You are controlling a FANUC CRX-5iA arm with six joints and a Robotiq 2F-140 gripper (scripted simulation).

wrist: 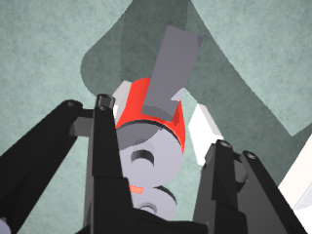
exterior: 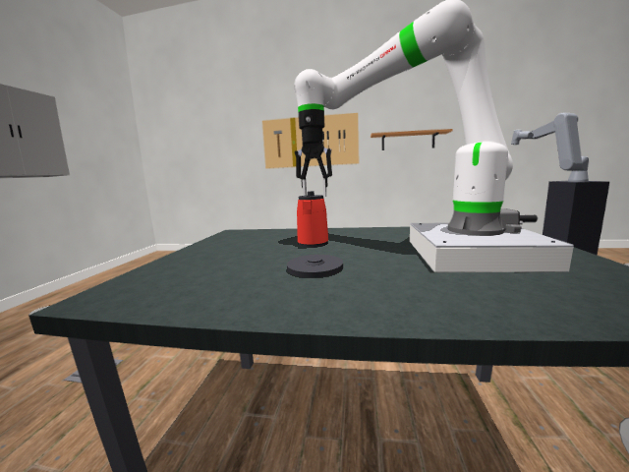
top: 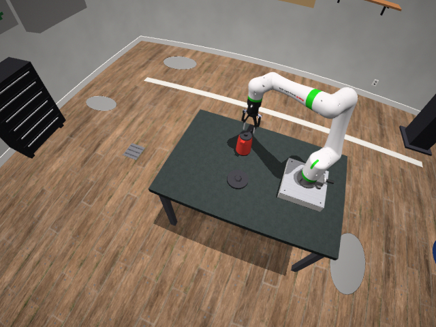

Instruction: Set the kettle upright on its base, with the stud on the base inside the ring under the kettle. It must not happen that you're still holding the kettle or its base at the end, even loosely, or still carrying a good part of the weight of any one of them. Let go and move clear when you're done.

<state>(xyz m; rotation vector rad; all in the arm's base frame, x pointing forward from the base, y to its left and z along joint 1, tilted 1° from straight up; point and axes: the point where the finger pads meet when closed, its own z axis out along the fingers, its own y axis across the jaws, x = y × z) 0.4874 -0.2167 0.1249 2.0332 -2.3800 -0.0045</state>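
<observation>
Right now my hand is 100 mm above the red kettle and 30 mm to the right of it. Round my hand: round dark base: 330 mm to the left, 180 mm below, 20 mm behind.
</observation>
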